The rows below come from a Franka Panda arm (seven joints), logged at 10 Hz.
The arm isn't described. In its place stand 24 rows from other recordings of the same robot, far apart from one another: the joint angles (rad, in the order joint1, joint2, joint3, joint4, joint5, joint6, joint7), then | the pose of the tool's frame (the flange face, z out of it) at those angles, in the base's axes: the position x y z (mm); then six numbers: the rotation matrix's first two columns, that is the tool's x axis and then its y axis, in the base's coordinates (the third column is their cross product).
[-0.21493 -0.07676 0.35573 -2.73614 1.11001 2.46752 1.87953] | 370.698, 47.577, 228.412, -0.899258, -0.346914, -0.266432, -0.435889, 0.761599, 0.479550
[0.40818 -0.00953 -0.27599 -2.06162 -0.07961 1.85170 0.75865] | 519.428, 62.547, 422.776, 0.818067, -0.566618, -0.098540, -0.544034, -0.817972, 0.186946
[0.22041 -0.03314 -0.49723 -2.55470 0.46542 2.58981 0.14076] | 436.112, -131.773, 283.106, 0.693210, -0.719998, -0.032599, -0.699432, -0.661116, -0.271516
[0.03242 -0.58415 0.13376 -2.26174 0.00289 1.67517 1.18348] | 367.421, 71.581, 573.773, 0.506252, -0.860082, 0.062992, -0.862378, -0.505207, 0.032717
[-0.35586 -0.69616 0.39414 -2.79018 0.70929 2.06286 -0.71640] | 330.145, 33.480, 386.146, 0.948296, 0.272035, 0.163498, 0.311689, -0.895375, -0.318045
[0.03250 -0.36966 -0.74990 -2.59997 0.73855 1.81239 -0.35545] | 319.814, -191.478, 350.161, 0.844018, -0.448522, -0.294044, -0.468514, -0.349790, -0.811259
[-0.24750 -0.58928 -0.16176 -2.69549 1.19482 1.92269 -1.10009] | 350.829, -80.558, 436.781, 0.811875, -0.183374, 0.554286, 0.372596, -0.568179, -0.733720
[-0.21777 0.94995 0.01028 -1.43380 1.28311 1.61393 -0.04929] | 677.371, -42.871, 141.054, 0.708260, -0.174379, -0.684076, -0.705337, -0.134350, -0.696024
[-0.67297 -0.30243 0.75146 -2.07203 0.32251 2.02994 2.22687] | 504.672, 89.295, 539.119, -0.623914, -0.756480, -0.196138, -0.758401, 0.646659, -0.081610
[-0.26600 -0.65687 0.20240 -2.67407 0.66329 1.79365 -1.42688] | 330.123, 29.558, 424.254, 0.488399, 0.769981, 0.410604, 0.868252, -0.381773, -0.316839
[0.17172 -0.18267 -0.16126 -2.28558 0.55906 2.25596 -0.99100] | 501.942, 17.709, 445.437, 0.733981, 0.522556, 0.433828, 0.647659, -0.730835, -0.215448
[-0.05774 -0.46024 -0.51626 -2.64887 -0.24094 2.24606 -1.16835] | 330.218, -211.209, 373.180, 0.704100, 0.709128, 0.037170, 0.709346, -0.704800, 0.009229
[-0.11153 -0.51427 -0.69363 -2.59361 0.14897 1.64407 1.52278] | 248.414, -220.971, 369.158, -0.633051, -0.630335, -0.449359, -0.767458, 0.435112, 0.470835
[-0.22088 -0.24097 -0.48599 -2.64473 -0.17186 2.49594 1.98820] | 325.116, -267.956, 321.225, -0.830897, -0.555704, -0.028348, -0.553126, 0.830436, -0.066540
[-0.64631 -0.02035 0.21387 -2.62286 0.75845 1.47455 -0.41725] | 316.283, -59.293, 253.753, 0.738733, 0.046339, -0.672403, -0.592390, -0.431201, -0.680544
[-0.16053 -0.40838 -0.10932 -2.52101 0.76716 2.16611 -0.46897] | 412.878, -86.639, 435.871, 0.939710, -0.282206, 0.193143, -0.113520, -0.790191, -0.602255
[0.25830 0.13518 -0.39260 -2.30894 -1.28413 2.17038 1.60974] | 502.208, -105.818, 291.850, 0.661396, -0.359561, 0.658233, -0.745700, -0.409472, 0.525608
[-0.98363 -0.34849 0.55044 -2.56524 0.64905 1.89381 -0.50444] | 367.149, -128.525, 348.553, 0.949997, -0.259967, -0.172984, -0.311174, -0.834307, -0.455086
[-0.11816 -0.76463 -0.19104 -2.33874 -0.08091 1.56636 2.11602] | 293.523, -120.799, 585.813, -0.717842, -0.695335, -0.034809, -0.696197, 0.716692, 0.040766
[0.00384 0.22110 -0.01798 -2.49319 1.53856 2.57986 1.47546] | 441.193, -24.113, 183.176, -0.883577, -0.102312, -0.456973, -0.319504, 0.845138, 0.428555
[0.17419 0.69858 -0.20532 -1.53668 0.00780 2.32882 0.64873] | 718.061, 1.988, 259.877, 0.799082, -0.580073, 0.158062, -0.591838, -0.805207, 0.037000
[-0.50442 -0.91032 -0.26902 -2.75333 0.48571 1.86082 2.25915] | 229.815, -173.448, 470.937, -0.894716, 0.051672, -0.443636, -0.167930, 0.881483, 0.441347
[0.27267 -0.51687 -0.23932 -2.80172 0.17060 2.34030 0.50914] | 353.277, 22.783, 353.375, 0.846517, -0.523085, -0.098954, -0.531221, -0.817815, -0.221321
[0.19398 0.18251 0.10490 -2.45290 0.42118 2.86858 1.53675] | 487.141, 126.981, 246.866, -0.042390, -0.976888, -0.209504, -0.978068, 0.083375, -0.190869
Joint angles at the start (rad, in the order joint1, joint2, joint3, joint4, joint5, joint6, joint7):
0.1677 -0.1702 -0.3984 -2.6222 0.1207 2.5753 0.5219
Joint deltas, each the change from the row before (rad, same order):
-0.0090 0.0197 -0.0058 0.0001 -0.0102 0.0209 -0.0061
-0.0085 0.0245 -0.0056 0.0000 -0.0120 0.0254 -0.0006
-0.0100 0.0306 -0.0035 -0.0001 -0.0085 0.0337 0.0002
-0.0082 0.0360 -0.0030 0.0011 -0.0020 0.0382 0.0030
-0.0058 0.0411 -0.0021 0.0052 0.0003 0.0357 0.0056
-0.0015 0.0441 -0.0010 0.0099 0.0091 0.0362 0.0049
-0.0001 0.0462 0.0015 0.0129 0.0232 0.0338 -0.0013
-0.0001 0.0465 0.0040 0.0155 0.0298 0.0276 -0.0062
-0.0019 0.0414 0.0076 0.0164 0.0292 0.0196 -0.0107
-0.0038 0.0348 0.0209 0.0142 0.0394 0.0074 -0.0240
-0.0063 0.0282 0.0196 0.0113 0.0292 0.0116 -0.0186
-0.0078 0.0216 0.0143 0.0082 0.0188 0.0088 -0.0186
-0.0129 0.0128 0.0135 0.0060 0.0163 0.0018 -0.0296
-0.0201 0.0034 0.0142 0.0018 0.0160 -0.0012 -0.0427
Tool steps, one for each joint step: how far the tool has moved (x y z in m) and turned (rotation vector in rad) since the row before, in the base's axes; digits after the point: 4 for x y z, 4 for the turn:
0.0000 -0.0071 -0.0060 -0.0160 0.0003 -0.0035
0.0001 -0.0069 -0.0075 -0.0185 0.0017 -0.0069
0.0003 -0.0071 -0.0091 -0.0201 -0.0002 -0.0101
0.0007 -0.0066 -0.0104 -0.0187 -0.0007 -0.0156
0.0016 -0.0057 -0.0112 -0.0184 0.0025 -0.0160
0.0033 -0.0043 -0.0108 -0.0165 -0.0008 -0.0168
0.0039 -0.0035 -0.0110 -0.0119 -0.0013 -0.0185
0.0041 -0.0028 -0.0112 -0.0091 0.0014 -0.0166
0.0041 -0.0017 -0.0100 -0.0066 0.0033 -0.0095
0.0039 0.0039 -0.0100 0.0043 0.0091 0.0056
0.0032 0.0030 -0.0080 0.0011 0.0032 0.0052
0.0017 0.0009 -0.0065 -0.0007 0.0038 0.0077
0.0005 -0.0010 -0.0041 0.0020 0.0042 0.0149
-0.0012 -0.0033 -0.0017 0.0040 0.0019 0.0214

